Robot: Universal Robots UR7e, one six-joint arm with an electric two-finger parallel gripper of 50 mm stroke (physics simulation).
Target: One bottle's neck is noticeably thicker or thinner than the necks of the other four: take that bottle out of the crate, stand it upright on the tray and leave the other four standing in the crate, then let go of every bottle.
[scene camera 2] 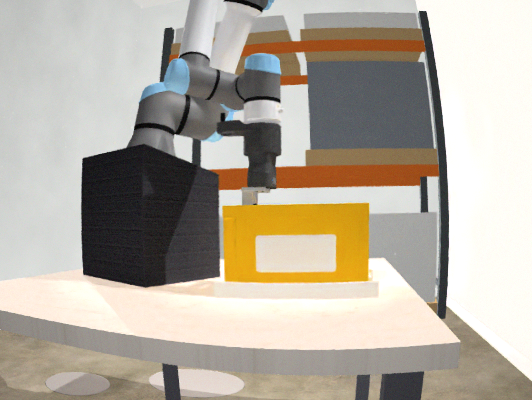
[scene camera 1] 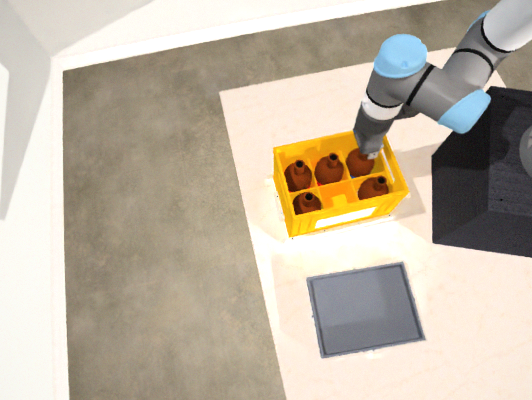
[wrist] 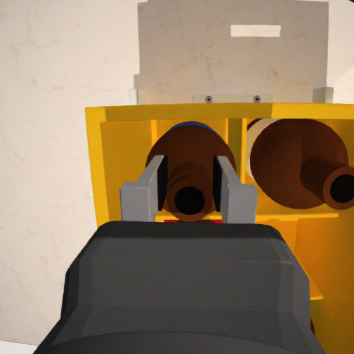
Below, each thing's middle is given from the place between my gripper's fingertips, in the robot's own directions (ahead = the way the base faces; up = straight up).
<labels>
Now: hand 1 cm short of the blue-labelled bottle [wrist: 190, 146] and 6 cm above it.
</labels>
